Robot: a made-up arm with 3 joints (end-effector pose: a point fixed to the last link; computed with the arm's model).
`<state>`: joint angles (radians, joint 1 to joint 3).
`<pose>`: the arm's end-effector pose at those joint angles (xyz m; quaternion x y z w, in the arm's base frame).
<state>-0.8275 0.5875 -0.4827</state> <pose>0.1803 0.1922 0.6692 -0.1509 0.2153 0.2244 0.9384</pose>
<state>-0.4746 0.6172 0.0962</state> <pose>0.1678 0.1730 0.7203 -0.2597 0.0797 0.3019 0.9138</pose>
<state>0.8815 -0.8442 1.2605</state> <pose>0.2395 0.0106 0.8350 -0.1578 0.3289 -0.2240 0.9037</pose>
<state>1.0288 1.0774 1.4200</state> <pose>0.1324 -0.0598 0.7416 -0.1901 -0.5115 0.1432 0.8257</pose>
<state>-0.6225 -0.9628 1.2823</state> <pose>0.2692 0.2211 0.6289 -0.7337 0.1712 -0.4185 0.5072</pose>
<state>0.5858 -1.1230 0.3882</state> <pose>0.2583 0.0494 0.8371 0.0981 0.2242 -0.4782 0.8435</pose>
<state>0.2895 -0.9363 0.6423</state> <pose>0.2548 0.1211 0.8113 -0.1507 0.1902 -0.4088 0.8798</pose>
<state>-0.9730 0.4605 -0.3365</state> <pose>0.1792 0.2047 0.6335 -0.2916 0.1855 0.1782 0.9213</pose>
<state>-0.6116 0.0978 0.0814</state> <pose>0.1860 0.2125 0.6780 -0.3361 0.0435 0.0517 0.9394</pose>
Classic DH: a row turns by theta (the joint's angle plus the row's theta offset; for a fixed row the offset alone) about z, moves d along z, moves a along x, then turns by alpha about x. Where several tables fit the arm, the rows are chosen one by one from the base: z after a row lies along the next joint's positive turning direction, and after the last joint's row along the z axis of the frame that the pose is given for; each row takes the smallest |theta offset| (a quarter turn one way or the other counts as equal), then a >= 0, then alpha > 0; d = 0 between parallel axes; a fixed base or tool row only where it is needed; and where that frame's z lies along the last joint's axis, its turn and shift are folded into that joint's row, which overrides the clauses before.
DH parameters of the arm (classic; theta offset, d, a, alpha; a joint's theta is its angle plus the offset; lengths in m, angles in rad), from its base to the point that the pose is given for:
base (fixed): 1.4676 0.6195 0.0319 1.5818
joint 1: 0 0.2233 0.0837 -1.5818
joint 2: 0.1032 0.137 0.043 -1.5708
joint 3: 0 0.049 0.01 1.5708
tool (fixed): -1.5708 0.028 0 0

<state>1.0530 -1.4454 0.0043</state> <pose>0.2588 -0.0678 0.8231 0.4077 0.2930 -0.5754 0.6457</pose>
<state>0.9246 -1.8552 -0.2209</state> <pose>0.2741 -0.0557 0.8157 0.3597 0.2462 -0.7508 0.4962</pose>
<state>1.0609 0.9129 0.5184</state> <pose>0.1340 -0.0806 0.7607 0.2153 -0.3558 0.2938 0.8607</pose>
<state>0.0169 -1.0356 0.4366</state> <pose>0.2637 0.1640 0.7779 -0.1806 0.1105 -0.4825 0.8499</pose>
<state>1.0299 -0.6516 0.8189</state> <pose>0.2169 -0.0310 0.8388 0.1130 0.2127 -0.2170 0.9460</pose>
